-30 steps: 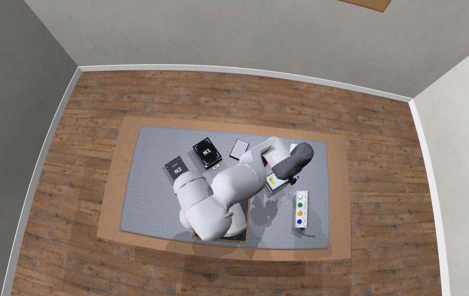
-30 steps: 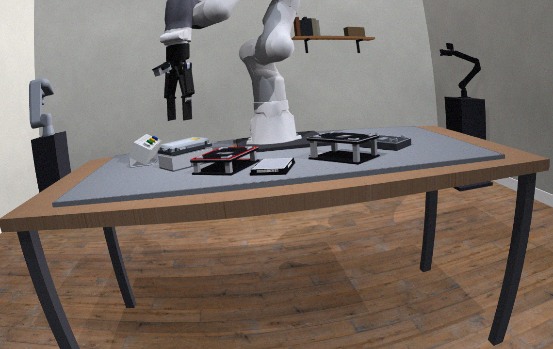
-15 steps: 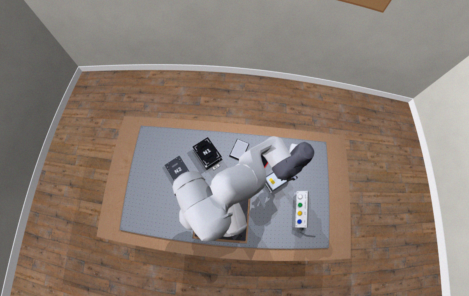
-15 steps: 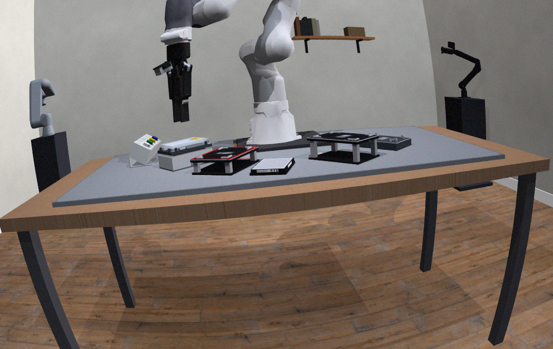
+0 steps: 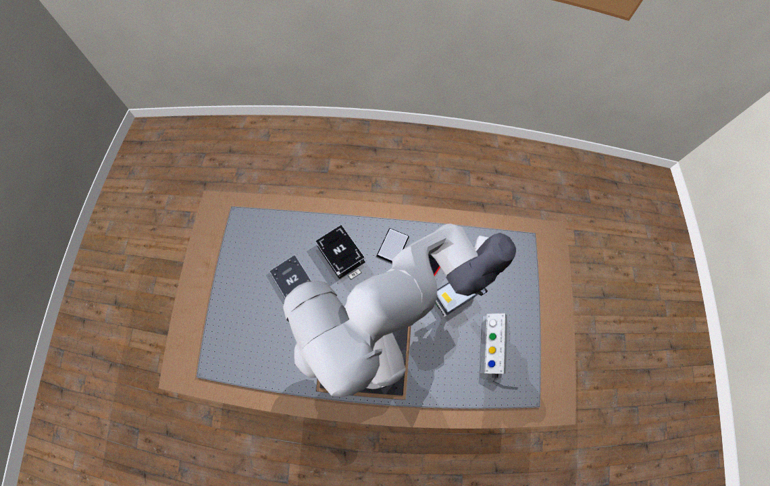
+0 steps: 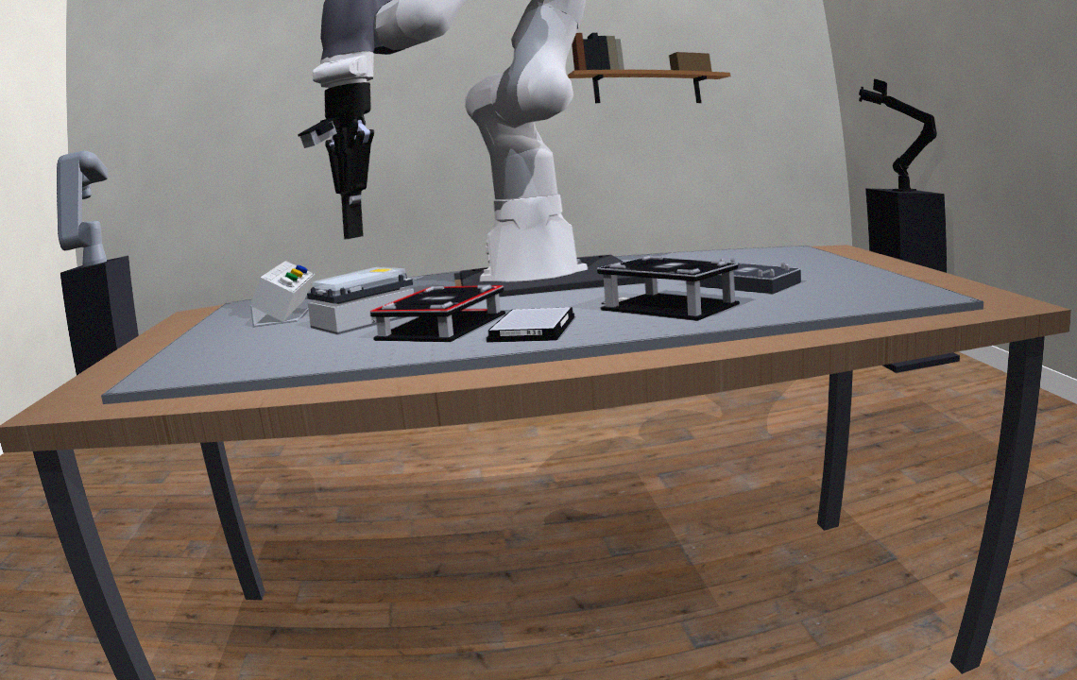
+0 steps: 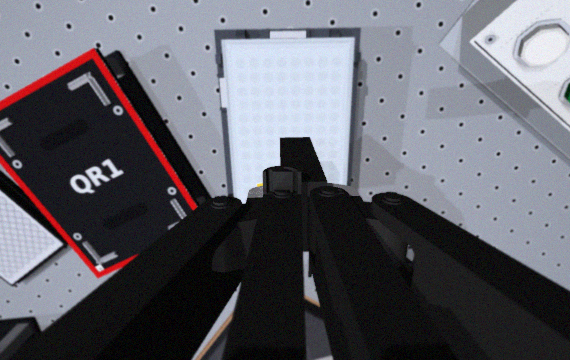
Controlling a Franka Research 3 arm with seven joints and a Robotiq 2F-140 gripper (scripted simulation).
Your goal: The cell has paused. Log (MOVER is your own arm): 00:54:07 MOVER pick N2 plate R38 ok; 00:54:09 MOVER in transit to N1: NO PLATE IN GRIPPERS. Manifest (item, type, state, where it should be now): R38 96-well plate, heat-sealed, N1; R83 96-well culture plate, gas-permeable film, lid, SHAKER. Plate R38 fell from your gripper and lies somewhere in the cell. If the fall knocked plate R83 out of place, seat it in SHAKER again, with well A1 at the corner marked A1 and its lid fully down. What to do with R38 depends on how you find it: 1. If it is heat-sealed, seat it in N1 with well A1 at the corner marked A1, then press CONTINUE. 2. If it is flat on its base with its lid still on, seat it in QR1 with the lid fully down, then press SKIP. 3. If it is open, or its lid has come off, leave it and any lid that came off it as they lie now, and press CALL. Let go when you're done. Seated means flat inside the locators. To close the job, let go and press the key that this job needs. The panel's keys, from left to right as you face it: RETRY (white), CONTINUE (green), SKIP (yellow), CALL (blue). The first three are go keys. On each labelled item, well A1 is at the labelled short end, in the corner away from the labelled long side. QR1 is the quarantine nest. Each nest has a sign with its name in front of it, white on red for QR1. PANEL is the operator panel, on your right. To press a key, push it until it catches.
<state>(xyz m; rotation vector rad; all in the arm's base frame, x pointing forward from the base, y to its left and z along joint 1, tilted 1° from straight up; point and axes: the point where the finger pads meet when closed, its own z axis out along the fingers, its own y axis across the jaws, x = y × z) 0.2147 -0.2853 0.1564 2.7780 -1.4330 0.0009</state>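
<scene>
Now: hand 18 cm short of the plate R38, 24 cm to the right of it and 16 cm above it. Round my hand: QR1 nest (11 cm ahead, 12 cm to the left, 13 cm below); retry key (10 cm behind, 14 cm to the right, 10 cm below); skip key (20 cm behind, 14 cm to the right, 10 cm below).
</scene>
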